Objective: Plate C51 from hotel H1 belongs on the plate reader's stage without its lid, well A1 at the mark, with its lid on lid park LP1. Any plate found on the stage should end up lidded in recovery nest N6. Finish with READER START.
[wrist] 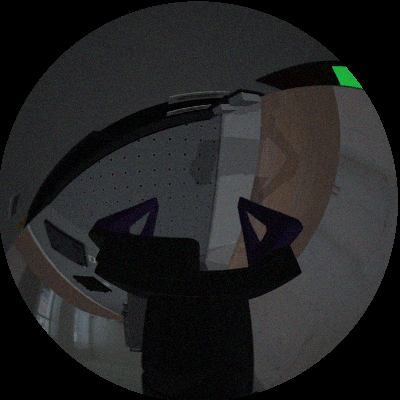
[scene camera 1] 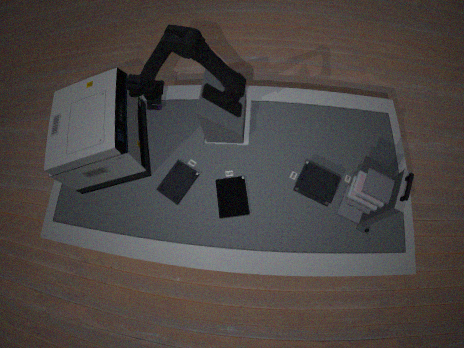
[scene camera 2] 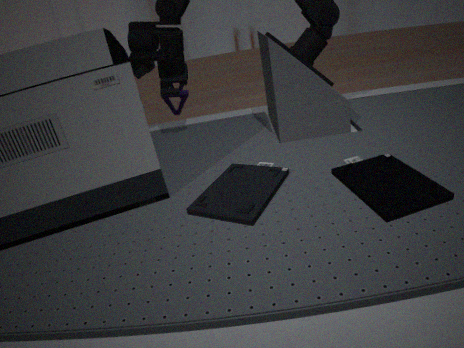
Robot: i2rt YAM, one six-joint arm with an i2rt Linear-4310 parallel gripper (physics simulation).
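Places are measured from the arm's base along level axes (x up, y left, z back), in centimetres.
Where they show: gripper, fingertip midpoint: (wrist: 197, 201) (scene camera 1: 158, 100) (scene camera 2: 177, 105); arm's base, origin of the base link: (scene camera 1: 222, 101) (scene camera 2: 298, 60).
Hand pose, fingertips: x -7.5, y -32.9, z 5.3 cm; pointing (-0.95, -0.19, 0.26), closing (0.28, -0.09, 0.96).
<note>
Things, the pixels of their centre, and the offset from my fingertips. "pt": a spot on its surface instead.
- plate reader, body centre: (scene camera 2: 54, 120) (scene camera 1: 98, 132) dz -22.6, dx +7.4, dy -22.2 cm
- pale shelved tower, surface spot: (scene camera 1: 380, 184) pt dz -40.2, dx +17.7, dy +92.6 cm
- dark grey pad, surface spot: (scene camera 2: 240, 192) (scene camera 1: 176, 185) pt dz -39.2, dx -6.8, dy +16.0 cm
- black pad, surface spot: (scene camera 2: 392, 187) (scene camera 1: 230, 202) pt dz -44.0, dx -7.0, dy +40.0 cm
- black handle-like part, surface spot: (scene camera 1: 407, 187) pt dz -43.8, dx +26.8, dy +97.6 cm
My gripper (scene camera 1: 156, 106) (scene camera 2: 176, 102) (wrist: 197, 201) is open and empty, purple fingers wide apart, above the table's back edge beside the plate reader (scene camera 1: 85, 120) (scene camera 2: 75, 115). The reader is a large pale box with a dark front; its stage does not show. A pale shelved tower (scene camera 1: 380, 184), apparently the hotel, stands at the far right in scene camera 1; plate C51 cannot be made out. A dark grey pad (scene camera 1: 179, 181) (scene camera 2: 240, 192), a black pad (scene camera 1: 232, 196) (scene camera 2: 392, 187) and another grey pad (scene camera 1: 317, 182) lie on the table. Their labels are unreadable, so LP1 and N6 cannot be told apart.
The grey wedge-shaped arm base (scene camera 1: 225, 125) (scene camera 2: 310, 105) stands at the back middle. A black handle-like part (scene camera 1: 407, 187) is beyond the tower at the right edge. A bright green panel (wrist: 347, 76) shows at the upper right of the wrist view. The scene is dim.
</note>
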